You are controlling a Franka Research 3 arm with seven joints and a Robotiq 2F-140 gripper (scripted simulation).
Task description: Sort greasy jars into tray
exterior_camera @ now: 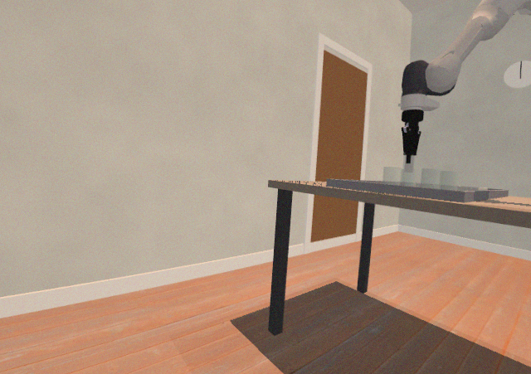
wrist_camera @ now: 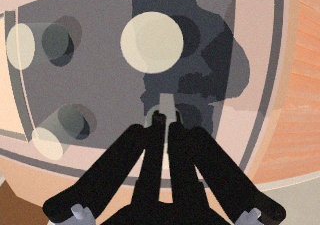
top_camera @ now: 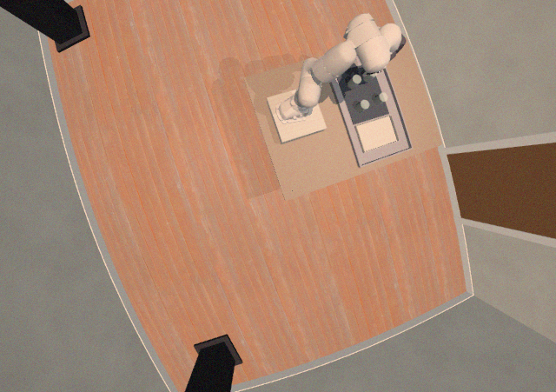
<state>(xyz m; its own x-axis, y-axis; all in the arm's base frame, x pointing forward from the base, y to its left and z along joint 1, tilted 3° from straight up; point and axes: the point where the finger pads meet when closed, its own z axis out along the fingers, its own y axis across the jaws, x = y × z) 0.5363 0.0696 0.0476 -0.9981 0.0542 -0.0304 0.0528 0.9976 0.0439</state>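
My hand is 11 cm above the grey drying mat, 10 cm to the left of it and 2 cm past it. From my hand the other things lie so: tray 42 cm to the right, 10 cm below, 3 cm behind.
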